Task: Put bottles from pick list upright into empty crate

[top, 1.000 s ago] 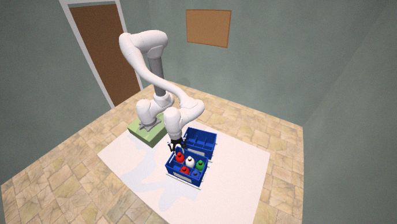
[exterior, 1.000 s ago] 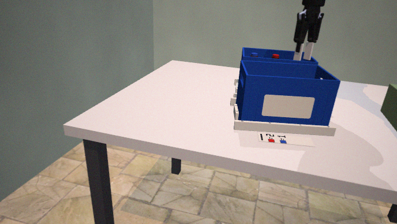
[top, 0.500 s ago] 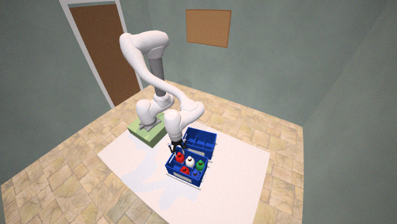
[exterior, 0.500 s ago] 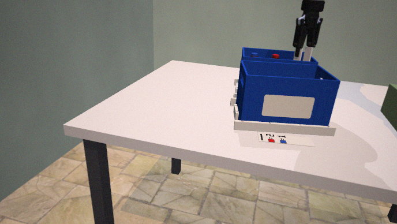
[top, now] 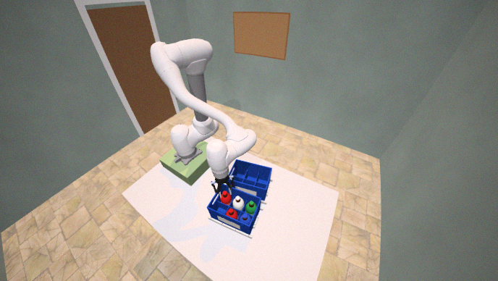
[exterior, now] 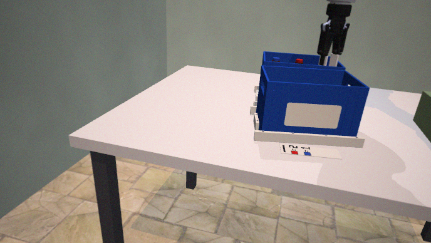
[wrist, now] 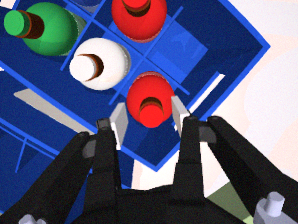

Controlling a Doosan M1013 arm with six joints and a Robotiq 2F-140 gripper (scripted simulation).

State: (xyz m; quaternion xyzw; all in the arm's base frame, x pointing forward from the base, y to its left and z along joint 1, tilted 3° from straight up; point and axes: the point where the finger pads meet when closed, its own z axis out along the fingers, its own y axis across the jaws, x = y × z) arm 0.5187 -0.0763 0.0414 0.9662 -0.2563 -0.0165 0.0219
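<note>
Right now my hand is 8 cm short of the white bottle, 2 cm to the right of it and 8 cm above it. The rest, counted from my hand: blue bottle: 19 cm ahead, 4 cm to the right, 8 cm below; red bottle: 11 cm ahead, 6 cm to the right, 8 cm below; green-label bottle: 17 cm ahead, 5 cm to the left, 8 cm below.
</note>
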